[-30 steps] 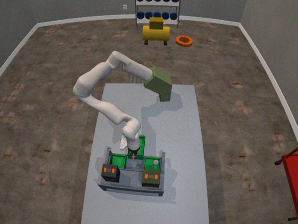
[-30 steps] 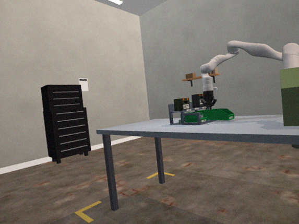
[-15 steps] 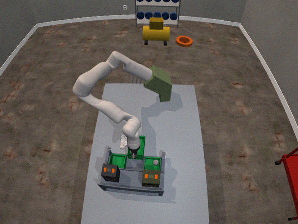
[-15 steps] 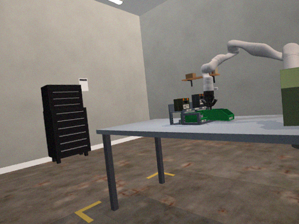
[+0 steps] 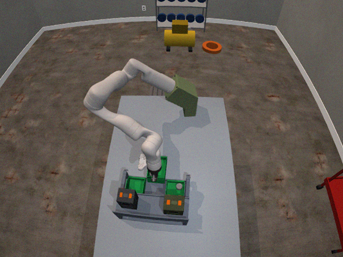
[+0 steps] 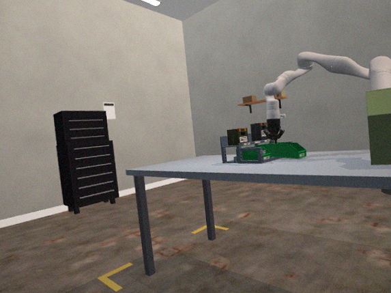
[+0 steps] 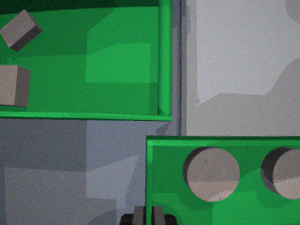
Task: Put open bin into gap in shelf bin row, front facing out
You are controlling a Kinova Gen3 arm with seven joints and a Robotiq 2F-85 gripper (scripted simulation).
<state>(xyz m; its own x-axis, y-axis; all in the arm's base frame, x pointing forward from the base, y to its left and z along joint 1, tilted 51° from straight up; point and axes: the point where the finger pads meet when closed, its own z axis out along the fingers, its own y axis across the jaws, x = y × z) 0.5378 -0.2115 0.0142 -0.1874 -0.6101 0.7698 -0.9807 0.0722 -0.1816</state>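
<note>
Now: the grey shelf 10 cm ahead of my hand, 2 cm to the right of it and 2 cm below it.
</note>
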